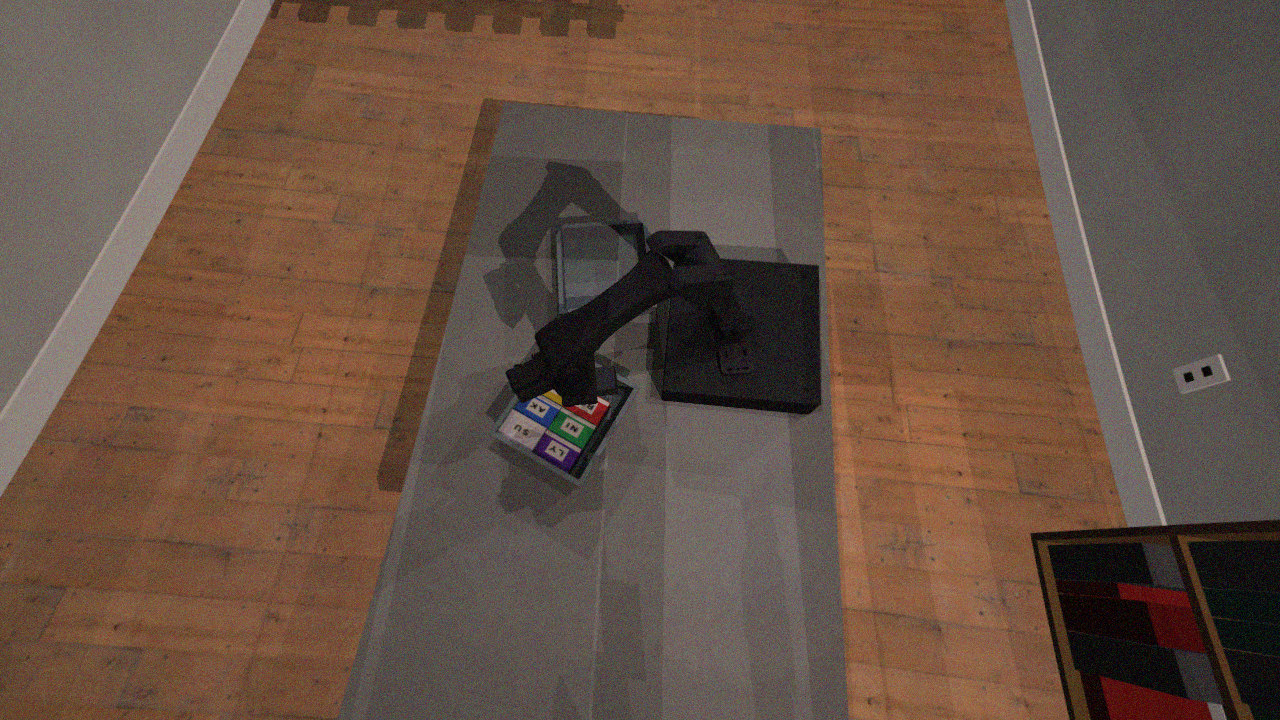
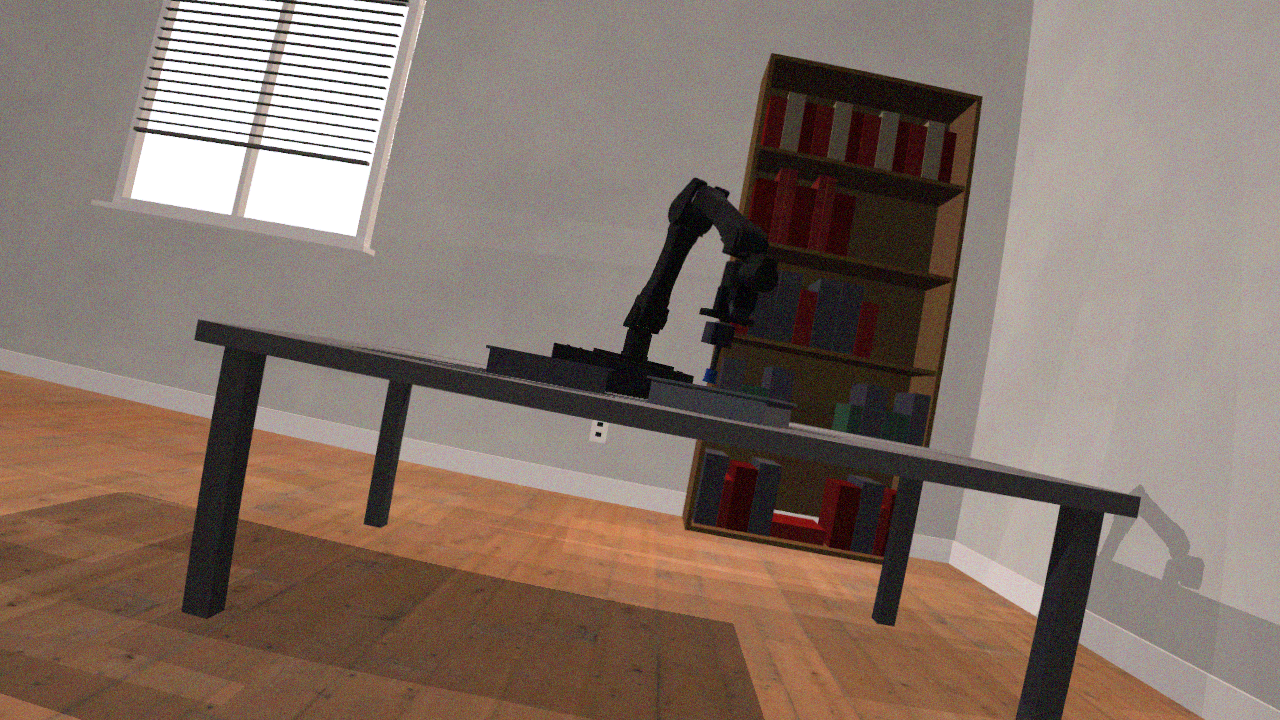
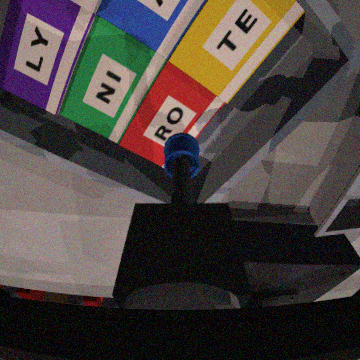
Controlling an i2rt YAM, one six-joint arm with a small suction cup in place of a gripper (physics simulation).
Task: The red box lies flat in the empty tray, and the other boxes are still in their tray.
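Places are measured from the arm's base along level axes (x ahead, y left, z up), in metres.
Pixels of known places: hand, tool point: (image 2: 709, 382) (image 3: 181, 148); arm's base, link origin: (image 1: 731, 331) (image 2: 632, 361).
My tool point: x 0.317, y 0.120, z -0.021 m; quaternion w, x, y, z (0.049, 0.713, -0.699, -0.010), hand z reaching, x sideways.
Ahead of a thing's pixels: the offset from my tool point to its top centre.
The red box {dx +0.011, dy +0.010, dz -0.024 m} (image 1: 592, 410) (image 3: 168, 107), labelled RO, lies flat in the corner of the filled tray {dx +0.053, dy +0.022, dz -0.010 m} (image 1: 535, 456) (image 3: 107, 150) (image 2: 716, 400). Beside it lie the green box {dx +0.043, dy +0.058, dz -0.026 m} (image 1: 570, 427) (image 3: 107, 82), the purple box {dx +0.075, dy +0.106, dz -0.022 m} (image 1: 556, 450) (image 3: 32, 53), the blue box {dx +0.115, dy +0.010, dz -0.023 m} (image 1: 539, 409) (image 3: 146, 18), the yellow box {dx +0.083, dy -0.038, dz -0.020 m} (image 3: 228, 39) and a white box {dx +0.148, dy +0.058, dz -0.017 m} (image 1: 520, 427). My blue suction cup (image 3: 181, 150) (image 2: 709, 376) hangs low over the near edge of the red box and holds nothing; I cannot tell whether it touches. The empty tray {dx -0.047, dy -0.331, dz -0.010 m} (image 1: 560, 269) (image 2: 519, 357) lies farther back, partly under the arm.
The arm's black base plate (image 1: 760, 357) sits on the grey table (image 1: 716, 555) (image 2: 895, 456) right of both trays. A bookshelf (image 2: 962, 232) stands behind the table against the wall.
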